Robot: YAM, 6 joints.
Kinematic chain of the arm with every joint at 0, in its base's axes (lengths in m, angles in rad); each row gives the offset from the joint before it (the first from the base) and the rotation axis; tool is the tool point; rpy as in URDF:
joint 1: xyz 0 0 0.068 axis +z
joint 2: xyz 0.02 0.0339 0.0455 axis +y
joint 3: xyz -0.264 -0.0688 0 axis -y
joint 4: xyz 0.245 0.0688 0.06 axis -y
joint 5: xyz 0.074 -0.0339 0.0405 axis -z
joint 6: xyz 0.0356 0 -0.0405 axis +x
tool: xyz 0 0 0 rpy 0 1.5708 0
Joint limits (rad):
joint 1: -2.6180..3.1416
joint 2: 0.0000..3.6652
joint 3: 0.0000..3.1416
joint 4: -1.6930..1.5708
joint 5: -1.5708..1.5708
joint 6: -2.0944..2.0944
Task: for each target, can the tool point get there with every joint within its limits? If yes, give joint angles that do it. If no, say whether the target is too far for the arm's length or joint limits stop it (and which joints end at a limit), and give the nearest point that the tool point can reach.
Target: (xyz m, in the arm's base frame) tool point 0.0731 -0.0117 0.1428
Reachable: yes | joints 0.0165 0.9107 0.3677 -1.2728 0.3713 1.3938
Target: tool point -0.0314 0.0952 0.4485
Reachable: yes | joints 2.0596 0.6125 1.0830 -0.2926 0.4975 -0.6569
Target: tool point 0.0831 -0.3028 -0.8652
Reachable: no: too far | nearest point 0.0732 -0.2666 -0.3793 | short by 0.487 m
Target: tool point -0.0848 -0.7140 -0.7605
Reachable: no: too far | nearest point -0.0522 -0.4393 -0.3241 | short by 0.517 m
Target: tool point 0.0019 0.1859 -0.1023
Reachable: yes | joints 1.5302 2.9666 1.2135 -1.2977 -0.1580 0.9158
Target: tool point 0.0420 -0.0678 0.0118
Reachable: yes | joints -0.7419 2.5065 0.4792 -0.9974 0.6523 -1.6406
